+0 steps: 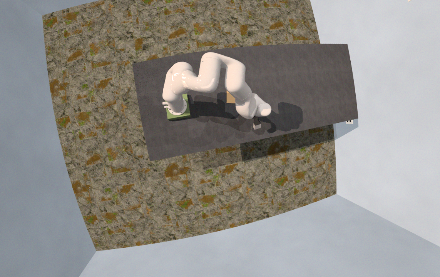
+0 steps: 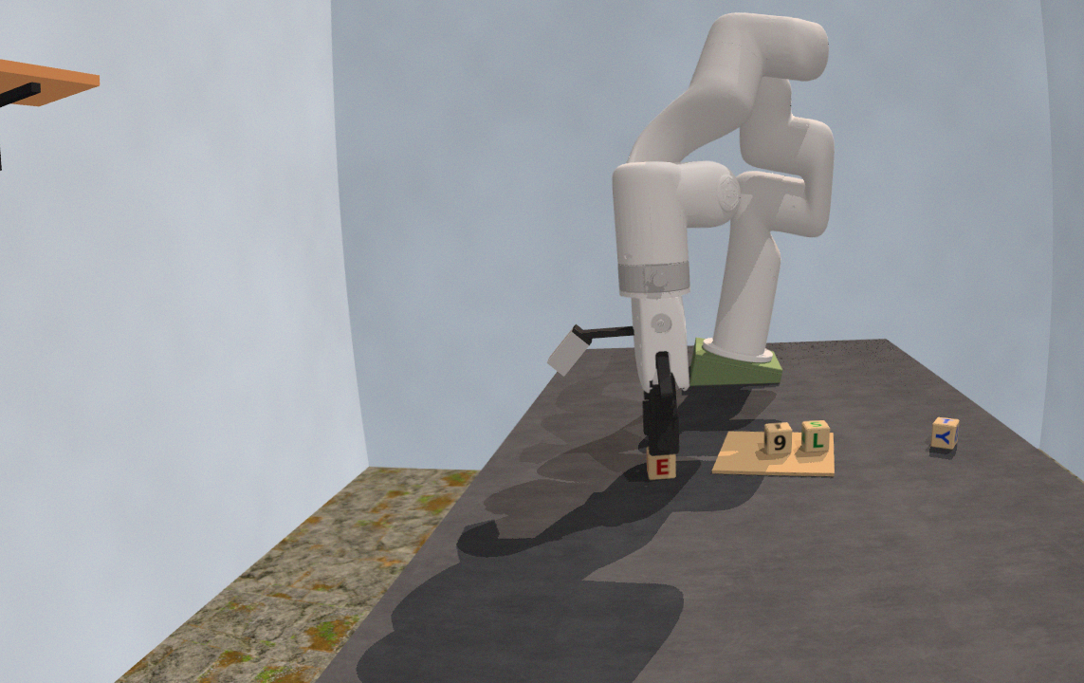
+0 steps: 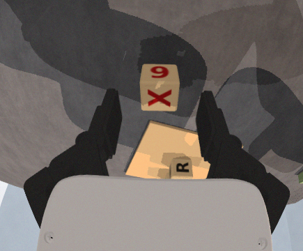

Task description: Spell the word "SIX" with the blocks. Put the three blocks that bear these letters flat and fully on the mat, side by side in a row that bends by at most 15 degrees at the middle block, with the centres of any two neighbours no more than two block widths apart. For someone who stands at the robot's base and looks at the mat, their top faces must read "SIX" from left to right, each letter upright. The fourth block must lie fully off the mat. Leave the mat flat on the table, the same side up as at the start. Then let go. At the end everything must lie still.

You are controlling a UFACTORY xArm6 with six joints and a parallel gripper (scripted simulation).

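The X block is 40 mm below my hand. From my hand the other things lie so: tan mat 130 mm to the left, 80 mm behind, 50 mm below; S block 170 mm to the left, 90 mm behind, 30 mm below; I block 130 mm to the left, 80 mm behind, 30 mm below.
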